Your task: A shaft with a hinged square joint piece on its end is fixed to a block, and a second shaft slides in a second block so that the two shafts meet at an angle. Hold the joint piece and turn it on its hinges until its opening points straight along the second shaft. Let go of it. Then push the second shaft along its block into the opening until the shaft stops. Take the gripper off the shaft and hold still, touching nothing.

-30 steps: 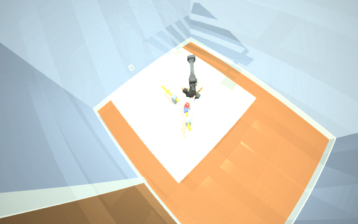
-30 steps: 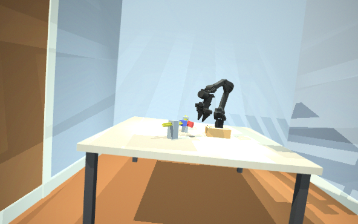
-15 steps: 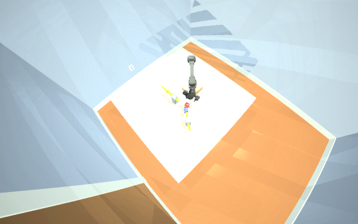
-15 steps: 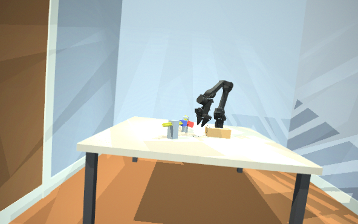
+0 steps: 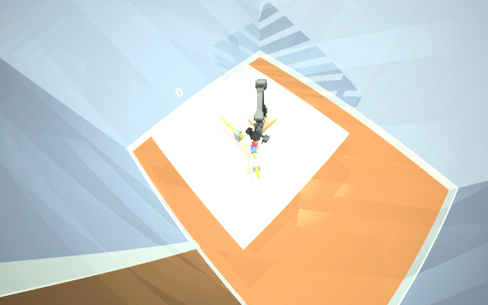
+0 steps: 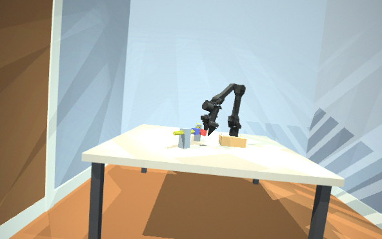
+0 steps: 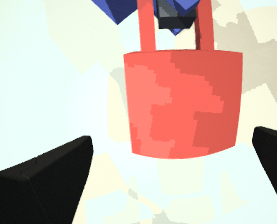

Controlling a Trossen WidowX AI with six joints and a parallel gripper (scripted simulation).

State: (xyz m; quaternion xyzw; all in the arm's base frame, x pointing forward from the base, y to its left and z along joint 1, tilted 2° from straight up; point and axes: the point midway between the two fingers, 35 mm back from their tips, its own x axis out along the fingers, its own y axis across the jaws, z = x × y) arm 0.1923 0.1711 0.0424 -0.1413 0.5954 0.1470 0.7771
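Right now the joint piece is 30 mm ahead of my gripper tip, 10 mm to the left of it and 10 mm above it.
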